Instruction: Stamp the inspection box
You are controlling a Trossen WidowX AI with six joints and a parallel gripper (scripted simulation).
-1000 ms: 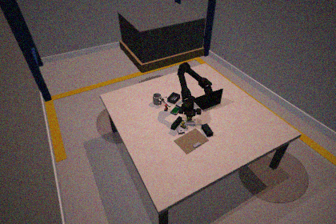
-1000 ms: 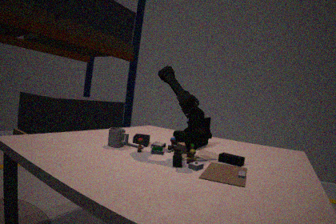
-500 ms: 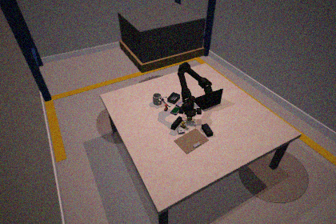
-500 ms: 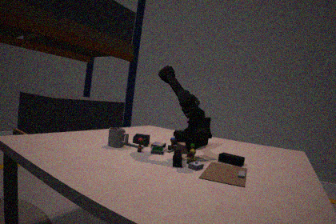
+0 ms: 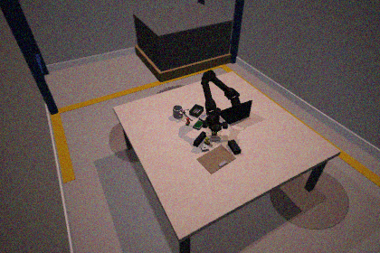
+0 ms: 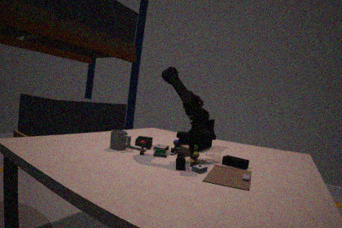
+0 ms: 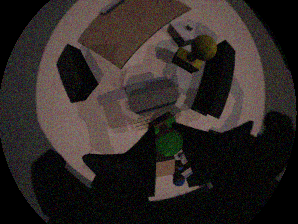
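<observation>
Now: gripper tip 12 cm short of the long dark block, 2 cm to the left of it and 1 cm above it. From my gripper tip the other things lie so: green-knobbed stamp (right at my gripper tip); grey piece (14 cm ahead, 8 cm to the left, 1 cm below); yellow-knobbed stamp (10 cm ahead, 4 cm to the left, 1 cm below).
</observation>
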